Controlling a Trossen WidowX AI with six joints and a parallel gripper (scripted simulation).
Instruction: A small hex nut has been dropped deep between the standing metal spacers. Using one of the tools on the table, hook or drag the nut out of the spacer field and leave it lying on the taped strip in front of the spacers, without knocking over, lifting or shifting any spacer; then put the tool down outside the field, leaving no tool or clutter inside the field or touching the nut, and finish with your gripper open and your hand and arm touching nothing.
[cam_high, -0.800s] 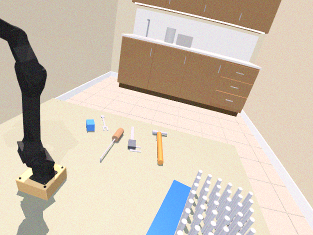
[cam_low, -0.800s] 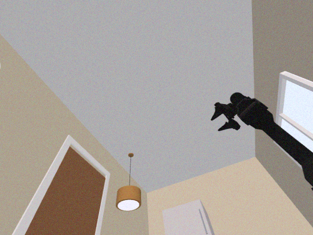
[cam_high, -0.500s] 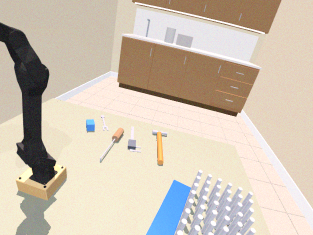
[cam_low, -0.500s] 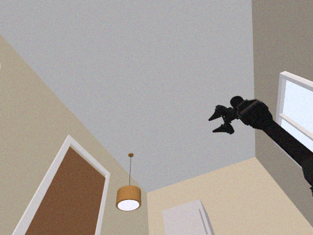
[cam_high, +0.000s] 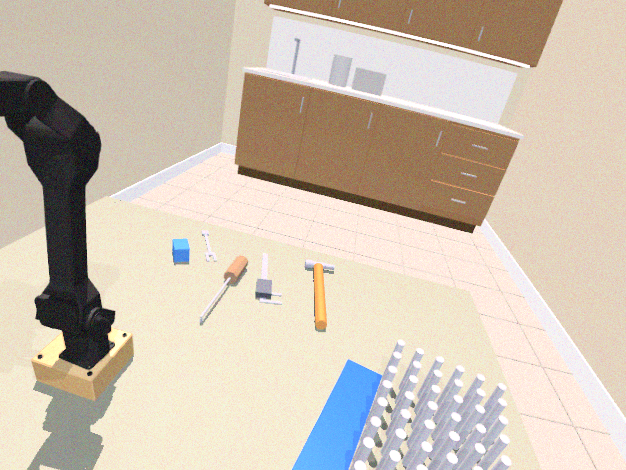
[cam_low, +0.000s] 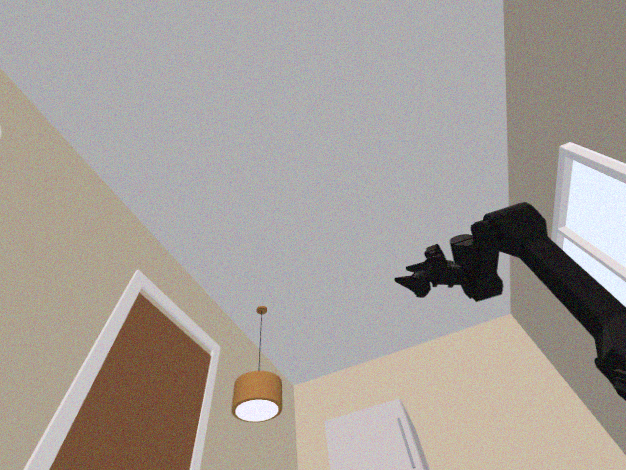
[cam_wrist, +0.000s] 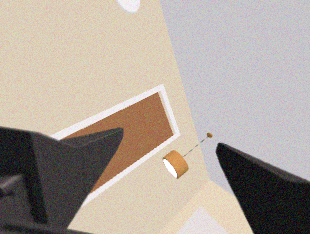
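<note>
The wooden-handled hook tool is 650 mm below my gripper tip, 570 mm to the left of it and 80 mm behind it. From my gripper tip the other things lie so: hex nut (650 mm below, 410 mm ahead, 240 mm to the left); then blue taped strip (660 mm below, 310 mm to the left, 260 mm ahead); then small wrench (770 mm to the left, 660 mm below, 220 mm behind).
</note>
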